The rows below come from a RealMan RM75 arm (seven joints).
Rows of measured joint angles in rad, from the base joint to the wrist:
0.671, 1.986, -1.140, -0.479, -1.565, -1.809, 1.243
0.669, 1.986, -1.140, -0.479, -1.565, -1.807, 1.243
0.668, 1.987, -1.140, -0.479, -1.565, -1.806, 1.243
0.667, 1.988, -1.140, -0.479, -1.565, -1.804, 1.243
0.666, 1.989, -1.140, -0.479, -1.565, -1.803, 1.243
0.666, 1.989, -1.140, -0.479, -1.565, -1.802, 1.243
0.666, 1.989, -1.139, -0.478, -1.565, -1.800, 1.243
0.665, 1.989, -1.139, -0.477, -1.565, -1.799, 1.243
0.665, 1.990, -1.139, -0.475, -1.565, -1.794, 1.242
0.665, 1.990, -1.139, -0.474, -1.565, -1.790, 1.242
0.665, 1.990, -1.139, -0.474, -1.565, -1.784, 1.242
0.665, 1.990, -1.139, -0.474, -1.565, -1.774, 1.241
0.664, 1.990, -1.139, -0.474, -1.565, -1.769, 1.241
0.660, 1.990, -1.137, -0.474, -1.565, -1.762, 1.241
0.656, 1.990, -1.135, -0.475, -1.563, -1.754, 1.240
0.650, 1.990, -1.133, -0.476, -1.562, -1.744, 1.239
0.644, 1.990, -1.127, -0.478, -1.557, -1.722, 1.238
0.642, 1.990, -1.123, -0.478, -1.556, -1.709, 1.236
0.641, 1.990, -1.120, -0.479, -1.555, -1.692, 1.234
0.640, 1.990, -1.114, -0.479, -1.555, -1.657, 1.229
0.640, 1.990, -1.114, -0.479, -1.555, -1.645, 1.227
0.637, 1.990, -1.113, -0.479, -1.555, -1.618, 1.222
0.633, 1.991, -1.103, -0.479, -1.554, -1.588, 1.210
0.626, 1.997, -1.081, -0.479, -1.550, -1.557, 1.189
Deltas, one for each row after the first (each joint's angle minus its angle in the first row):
-0.002, 0.000, 0.000, 0.000, 0.000, 0.002, 0.000
-0.003, 0.001, 0.000, 0.000, 0.000, 0.003, 0.000
-0.004, 0.002, 0.000, 0.000, 0.000, 0.005, 0.000
-0.005, 0.003, 0.000, 0.000, 0.000, 0.006, 0.000
-0.005, 0.003, 0.000, 0.000, 0.000, 0.007, 0.000
-0.005, 0.003, 0.001, 0.001, 0.000, 0.009, 0.000
-0.006, 0.003, 0.001, 0.002, 0.000, 0.010, 0.000
-0.006, 0.004, 0.001, 0.004, 0.000, 0.015, -0.001
-0.006, 0.004, 0.001, 0.005, 0.000, 0.019, -0.001
-0.006, 0.004, 0.001, 0.005, 0.000, 0.025, -0.001
-0.006, 0.004, 0.001, 0.005, 0.000, 0.035, -0.002
-0.007, 0.004, 0.001, 0.005, 0.000, 0.040, -0.002
-0.011, 0.004, 0.003, 0.005, 0.000, 0.047, -0.002
-0.015, 0.004, 0.005, 0.004, 0.002, 0.055, -0.003
-0.021, 0.004, 0.007, 0.003, 0.003, 0.065, -0.004
-0.027, 0.004, 0.013, 0.001, 0.008, 0.087, -0.005
-0.029, 0.004, 0.017, 0.001, 0.009, 0.100, -0.007
-0.030, 0.004, 0.020, 0.000, 0.010, 0.117, -0.009
-0.031, 0.004, 0.026, 0.000, 0.010, 0.152, -0.014
-0.031, 0.004, 0.026, 0.000, 0.010, 0.164, -0.016
-0.034, 0.004, 0.027, 0.000, 0.010, 0.191, -0.021
-0.038, 0.005, 0.037, 0.000, 0.011, 0.221, -0.033
-0.045, 0.011, 0.059, 0.000, 0.015, 0.252, -0.054

